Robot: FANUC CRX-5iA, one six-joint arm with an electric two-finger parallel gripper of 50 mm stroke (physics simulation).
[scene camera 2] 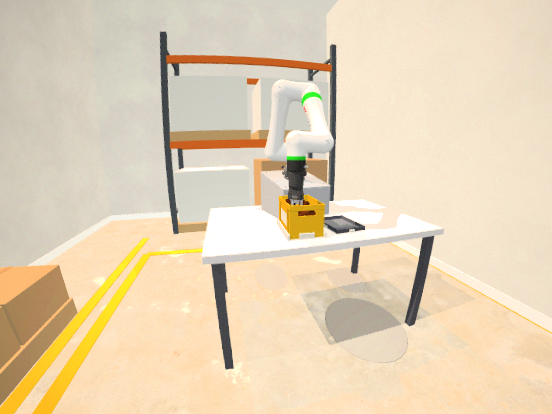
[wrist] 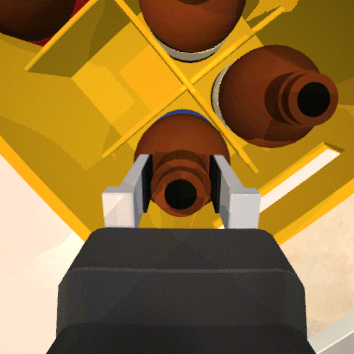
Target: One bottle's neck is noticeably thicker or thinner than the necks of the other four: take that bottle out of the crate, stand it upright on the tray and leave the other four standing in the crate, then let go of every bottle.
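Frame: origin at the arm's base, x ahead, y left, z up, level; metres.
Seen in the pictures: gripper, fingertip midpoint: [wrist: 180, 171].
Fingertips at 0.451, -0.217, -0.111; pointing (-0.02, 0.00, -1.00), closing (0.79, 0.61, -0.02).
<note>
A point is followed by its place in that frame, as x, y, z.
The yellow crate [scene camera 2: 306, 227] @(0.512, -0.195, -0.192) [wrist: 294, 231] @(0.510, -0.197, -0.075) stands on the table with brown bottles in its compartments. My gripper [scene camera 2: 296, 204] @(0.451, -0.217, -0.111) [wrist: 180, 171] @(0.451, -0.217, -0.111) is shut on the neck of a brown bottle [wrist: 182, 135] @(0.440, -0.201, -0.129) with a blue label edge, which stands in a corner compartment of the crate. A second bottle [wrist: 250, 100] @(0.459, -0.157, -0.127) with a pale label edge stands in the compartment to its right. A third bottle [wrist: 192, 25] @(0.403, -0.144, -0.131) shows at the top of the wrist view, its neck out of view. Part of another bottle [wrist: 32, 17] @(0.312, -0.200, -0.141) with a red label shows at the top left. The dark tray [scene camera 2: 343, 224] @(0.424, 0.121, -0.245) lies right of the crate.
The white table [scene camera 2: 240, 240] @(0.402, -0.515, -0.251) carries the crate, the tray and a grey box-shaped base [scene camera 2: 272, 192] @(0.034, -0.186, -0.086) behind the crate. The yellow crate dividers [wrist: 142, 122] @(0.413, -0.214, -0.156) run between the bottles. A storage rack [scene camera 2: 168, 150] stands behind the table, and cardboard boxes [scene camera 2: 35, 295] stand at the left.
</note>
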